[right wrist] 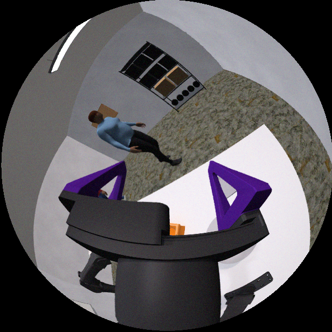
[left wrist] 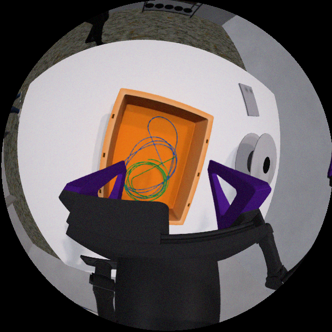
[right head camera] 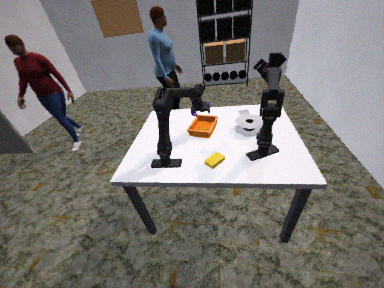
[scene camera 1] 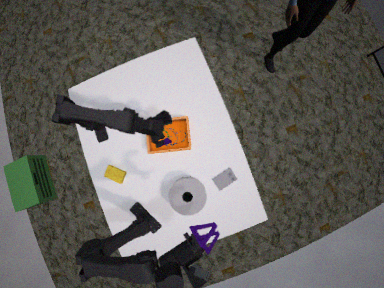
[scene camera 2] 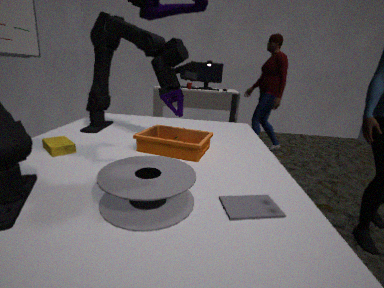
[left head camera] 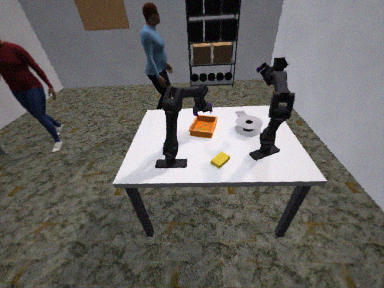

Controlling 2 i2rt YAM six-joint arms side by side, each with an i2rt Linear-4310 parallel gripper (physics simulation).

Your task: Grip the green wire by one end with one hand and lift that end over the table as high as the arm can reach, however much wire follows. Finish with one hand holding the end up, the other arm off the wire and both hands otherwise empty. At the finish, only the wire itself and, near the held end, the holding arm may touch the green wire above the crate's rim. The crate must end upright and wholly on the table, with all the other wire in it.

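Frame: origin at the left arm's base, x back, y right, z up, level; millimetres.
Where they show: left gripper, between the fingertips: [right head camera: 203, 114] [scene camera 1: 168, 133] [scene camera 2: 180, 115] [left head camera: 204, 114]; right gripper, between the fingertips: [right head camera: 260, 70] [scene camera 1: 217, 228] [left head camera: 261, 73]; left arm's base, origin of its link: [right head camera: 166, 163] [scene camera 1: 99, 125] [scene camera 2: 98, 127] [left head camera: 171, 163]; right arm's base, origin of its link: [right head camera: 262, 153] [scene camera 1: 145, 217] [scene camera 2: 7, 200] [left head camera: 264, 152].
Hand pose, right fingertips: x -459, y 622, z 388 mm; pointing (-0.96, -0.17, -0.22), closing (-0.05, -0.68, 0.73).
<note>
Things, the pixels of their top centre, and the offset from my right fingertips. Level surfaces: height alone.
- orange crate, centre of its top: [scene camera 2: 175, 133] [scene camera 1: 167, 134] [right head camera: 203, 122] [left head camera: 203, 122] dx +78, dy -401, dz -329 mm
- table, height of its surface: dz -388 mm
- grey spool, centre of its top: [scene camera 2: 148, 172] [scene camera 1: 187, 197] [right head camera: 249, 121] [left head camera: 249, 121] dx +98, dy -60, dz -323 mm
- flat grey plate, centre of its top: [scene camera 2: 250, 205] [scene camera 1: 224, 179] dx -124, dy -63, dz -382 mm
- yellow block, centre of its top: [scene camera 2: 58, 141] [scene camera 1: 114, 174] [right head camera: 214, 158] [left head camera: 220, 158] dx +451, dy -311, dz -358 mm
The orange crate [left head camera: 202, 134] [right head camera: 199, 134] [scene camera 1: 190, 141] [scene camera 2: 170, 147] [left wrist: 166, 102] stands upright on the table [scene camera 2: 280, 250]. In the left wrist view, the green wire [left wrist: 146, 200] lies coiled on its floor in the near part, overlapping the loops of a blue wire [left wrist: 177, 136]. Which green end is free is hard to tell. My left gripper [left wrist: 166, 164] [scene camera 2: 175, 106] [left head camera: 202, 111] is open and empty, pointing down above the crate, its fingertips higher than the rim. My right gripper [right wrist: 167, 165] [scene camera 1: 205, 236] is open and empty, raised high, away from the crate.
A grey spool [scene camera 1: 177, 204] [scene camera 2: 120, 180] stands beside the crate, towards the right arm. A flat grey plate [scene camera 1: 224, 179] [scene camera 2: 252, 207] lies beyond the spool. A yellow block [left head camera: 220, 159] [scene camera 1: 115, 174] lies between the arm bases. People stand beyond the table.
</note>
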